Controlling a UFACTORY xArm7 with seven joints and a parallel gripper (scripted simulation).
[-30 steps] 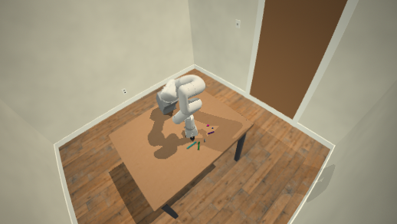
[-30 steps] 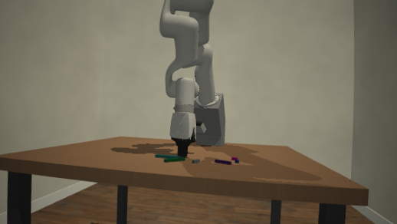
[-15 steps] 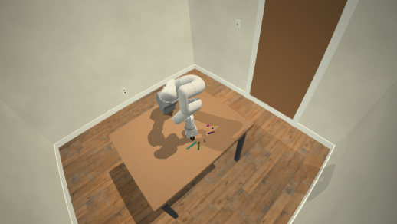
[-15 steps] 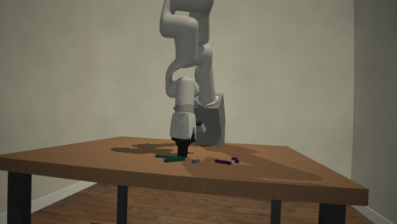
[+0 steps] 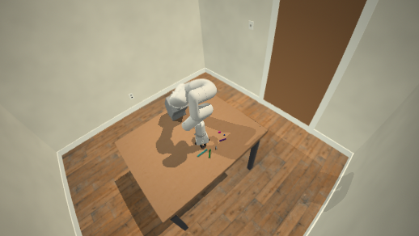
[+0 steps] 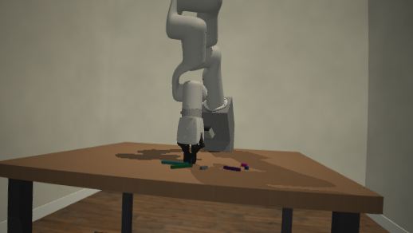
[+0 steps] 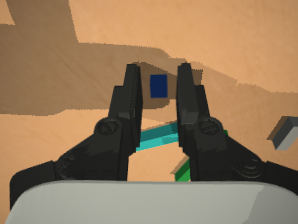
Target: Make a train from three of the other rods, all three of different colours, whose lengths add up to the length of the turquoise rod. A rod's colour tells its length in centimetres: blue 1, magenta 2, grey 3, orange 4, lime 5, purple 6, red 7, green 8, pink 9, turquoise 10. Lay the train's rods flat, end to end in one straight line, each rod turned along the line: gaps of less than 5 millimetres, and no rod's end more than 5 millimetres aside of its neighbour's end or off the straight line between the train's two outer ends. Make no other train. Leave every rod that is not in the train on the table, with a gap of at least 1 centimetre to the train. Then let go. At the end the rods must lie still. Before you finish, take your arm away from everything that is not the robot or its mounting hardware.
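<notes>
Right now the small grey rod is 90 mm ahead of my hand, 60 mm to the left of it and 20 mm below it. From my hand the other things lie so: green rod (90 mm ahead, 10 mm to the right, 20 mm below); purple rod (80 mm ahead, 160 mm to the left, 20 mm below); turquoise rod (40 mm ahead, 50 mm to the right, 20 mm below).
</notes>
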